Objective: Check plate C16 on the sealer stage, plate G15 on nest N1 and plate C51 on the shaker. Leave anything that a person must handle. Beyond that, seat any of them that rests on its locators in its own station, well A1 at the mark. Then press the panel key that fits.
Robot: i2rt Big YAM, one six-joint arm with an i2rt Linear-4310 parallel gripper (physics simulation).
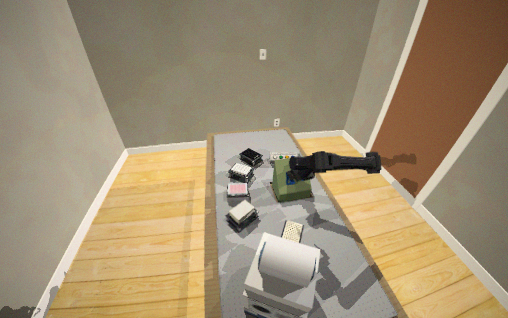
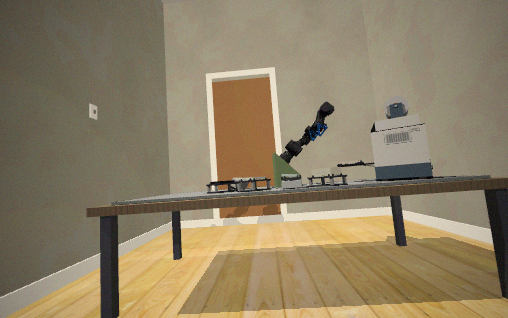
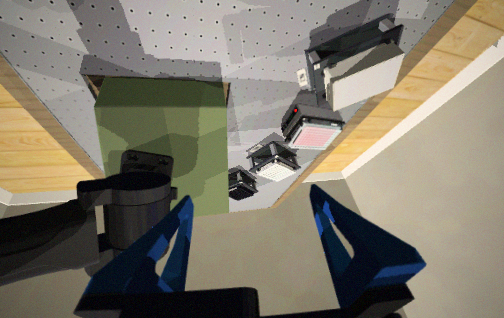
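Note:
My gripper [image 1: 291, 179] [image 2: 318, 132] [image 3: 250, 194] is open and empty, high above the table beside the green base. A cream plate with a dotted top [image 1: 292, 231] lies at the white sealer [image 1: 289, 260] [image 2: 400, 145]. A pink-topped plate [image 1: 237, 189] [image 3: 317, 136] sits on the dark shaker [image 3: 303, 113], which shows a red light. Behind it a white plate [image 1: 242, 171] [image 3: 276, 170] sits on a black nest [image 3: 256, 156]; its label is unreadable. The panel [image 1: 275, 157] has coloured keys and is partly hidden by the arm. Plate codes, well A1 marks and exact seating are too small to tell.
A thick off-white block [image 1: 243, 212] [image 3: 366, 80] rests on a black nest [image 3: 315, 75] nearest the sealer on the left row. A black plate [image 1: 251, 155] [image 3: 242, 189] stands on the farthest nest. The green base [image 1: 290, 187] [image 3: 160, 120] stands at the right table side.

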